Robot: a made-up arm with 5 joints.
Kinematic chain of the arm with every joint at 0, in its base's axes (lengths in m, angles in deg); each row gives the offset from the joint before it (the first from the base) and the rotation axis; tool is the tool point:
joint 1: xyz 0 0 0.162 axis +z
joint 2: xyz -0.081 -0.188 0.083 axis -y
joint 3: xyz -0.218 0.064 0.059 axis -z
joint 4: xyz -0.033 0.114 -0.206 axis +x
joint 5: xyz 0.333 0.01 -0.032 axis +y
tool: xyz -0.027 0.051 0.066
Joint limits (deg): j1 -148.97..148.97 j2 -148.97..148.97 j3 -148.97..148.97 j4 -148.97..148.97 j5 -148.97..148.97
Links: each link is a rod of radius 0.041 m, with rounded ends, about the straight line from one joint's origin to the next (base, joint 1, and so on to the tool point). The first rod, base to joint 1, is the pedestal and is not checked.
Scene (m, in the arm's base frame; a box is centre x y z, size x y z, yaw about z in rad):
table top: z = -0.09
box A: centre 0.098 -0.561 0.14 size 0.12 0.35 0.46 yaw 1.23
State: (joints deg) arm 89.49 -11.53 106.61 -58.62 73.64
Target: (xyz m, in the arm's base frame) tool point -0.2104 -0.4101 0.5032
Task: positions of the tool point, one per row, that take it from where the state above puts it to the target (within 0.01 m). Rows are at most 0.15 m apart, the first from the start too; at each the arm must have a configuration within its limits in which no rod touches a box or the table.
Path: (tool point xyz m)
1: 0.5150 -0.3860 0.1404
2: 0.5034 -0.4679 0.2194
3: 0.4721 -0.5246 0.3202
4: 0.4233 -0.5482 0.4310
5: 0.3609 -0.5728 0.4705
6: 0.2979 -0.5867 0.4979
7: 0.2345 -0.5923 0.5139
8: 0.1697 -0.5911 0.5200
9: 0.1026 -0.5833 0.5187
10: 0.0333 -0.5675 0.5133
11: -0.0363 -0.5422 0.5068
12: -0.1029 -0.5065 0.5020
13: -0.1622 -0.4615 0.5006
14: -0.2104 -0.4101 0.5032

